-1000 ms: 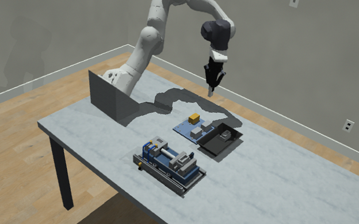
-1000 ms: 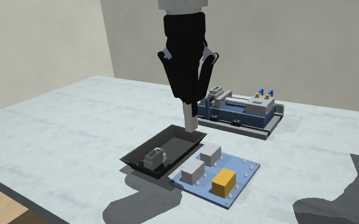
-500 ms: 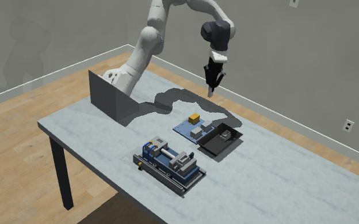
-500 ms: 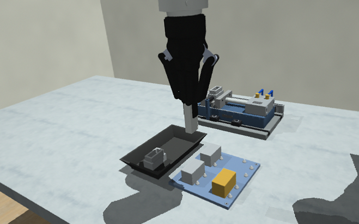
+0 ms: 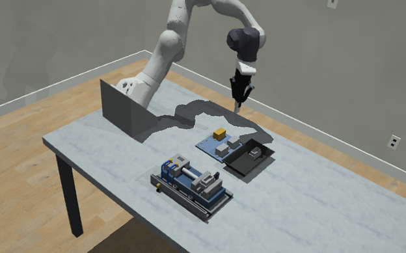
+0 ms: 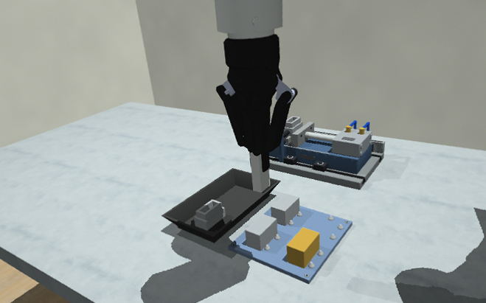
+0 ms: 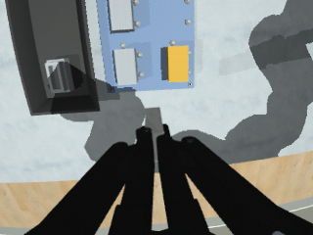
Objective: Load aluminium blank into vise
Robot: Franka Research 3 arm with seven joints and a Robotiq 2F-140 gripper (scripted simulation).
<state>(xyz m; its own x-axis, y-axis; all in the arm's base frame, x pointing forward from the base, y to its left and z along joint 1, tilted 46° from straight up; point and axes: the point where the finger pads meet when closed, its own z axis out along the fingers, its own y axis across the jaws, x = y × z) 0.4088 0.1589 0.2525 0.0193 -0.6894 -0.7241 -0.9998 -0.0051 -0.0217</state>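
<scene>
The brass blank lies 170 mm below my hand, 50 mm to the right of it and 50 mm behind it. The rest, counted from my hand: fixed jaw: 410 mm to the right, 210 mm ahead, 110 mm below.
</scene>
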